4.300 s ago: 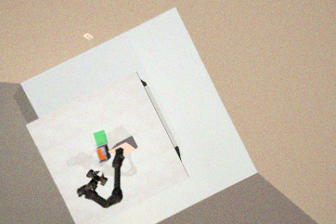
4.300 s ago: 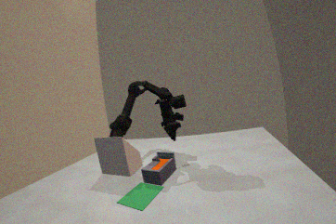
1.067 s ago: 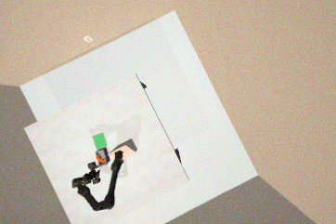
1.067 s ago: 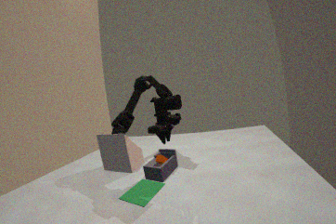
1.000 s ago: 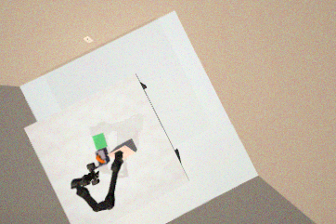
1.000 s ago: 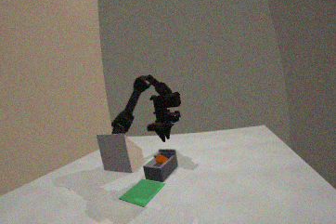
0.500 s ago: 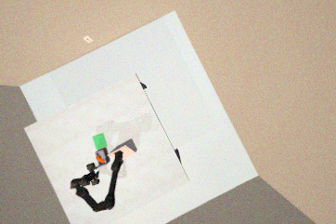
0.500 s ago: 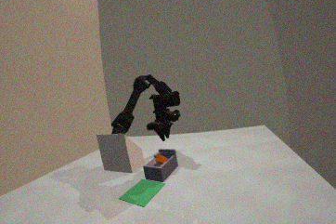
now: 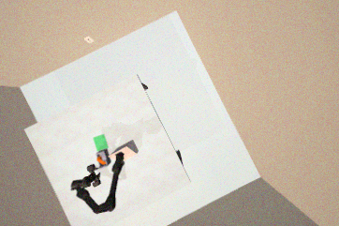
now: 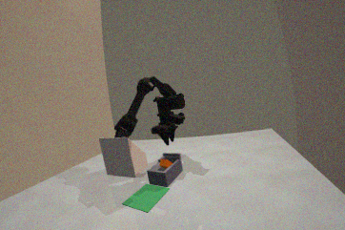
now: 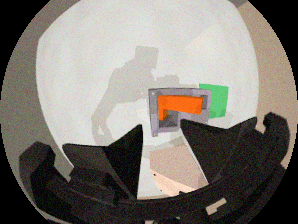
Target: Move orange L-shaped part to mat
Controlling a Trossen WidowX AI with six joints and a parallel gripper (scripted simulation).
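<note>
The orange L-shaped part is 20 mm behind my gripper tip, 40 mm to the right of it and 100 mm below it. Round my gripper tip: green mat (40 mm behind, 220 mm to the right, 160 mm below).
</note>
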